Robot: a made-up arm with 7 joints. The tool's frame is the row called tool.
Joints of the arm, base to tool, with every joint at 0 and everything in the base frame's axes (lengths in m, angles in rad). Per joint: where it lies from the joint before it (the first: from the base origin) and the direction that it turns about. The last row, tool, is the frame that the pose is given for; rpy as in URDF.
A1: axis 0 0 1 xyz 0 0 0.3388
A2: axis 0 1 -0.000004 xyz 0 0 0
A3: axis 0 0 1 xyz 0 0 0.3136
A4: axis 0 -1 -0.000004 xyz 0.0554 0 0
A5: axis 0 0.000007 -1 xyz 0.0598 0 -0.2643
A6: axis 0 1 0.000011 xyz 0 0 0
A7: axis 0 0.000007 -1 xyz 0.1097 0 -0.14
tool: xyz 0 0 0 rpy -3.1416 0 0
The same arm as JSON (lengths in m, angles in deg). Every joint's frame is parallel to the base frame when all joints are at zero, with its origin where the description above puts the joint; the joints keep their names.
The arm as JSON. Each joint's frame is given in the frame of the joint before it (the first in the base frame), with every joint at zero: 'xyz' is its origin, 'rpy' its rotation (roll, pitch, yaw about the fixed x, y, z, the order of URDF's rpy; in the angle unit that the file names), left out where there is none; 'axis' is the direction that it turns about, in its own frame. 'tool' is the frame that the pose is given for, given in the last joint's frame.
{"units": {"length": "m", "angle": "deg"}, "joints": [
  {"name": "A1", "type": "revolute", "origin": {"xyz": [0.0, 0.0, 0.3388]}, "axis": [0.0, 0.0, 1.0]},
  {"name": "A2", "type": "revolute", "origin": {"xyz": [0.0, 0.0, 0.0]}, "axis": [0.0, 1.0, 0.0]},
  {"name": "A3", "type": "revolute", "origin": {"xyz": [0.0, 0.0, 0.3136]}, "axis": [0.0, 0.0, 1.0]},
  {"name": "A4", "type": "revolute", "origin": {"xyz": [0.0554, 0.0, 0.0]}, "axis": [0.0, -1.0, 0.0]},
  {"name": "A5", "type": "revolute", "origin": {"xyz": [0.0598, 0.0, -0.2643]}, "axis": [0.0, 0.0, -1.0]},
  {"name": "A6", "type": "revolute", "origin": {"xyz": [0.0, 0.0, 0.0]}, "axis": [0.0, 1.0, 0.0]},
  {"name": "A7", "type": "revolute", "origin": {"xyz": [0.1097, 0.0, -0.14]}, "axis": [0.0, 0.0, -1.0]}
], "tool": {"origin": {"xyz": [0.0, 0.0, 0.0], "rpy": [180.0, 0.0, 0.0]}}}

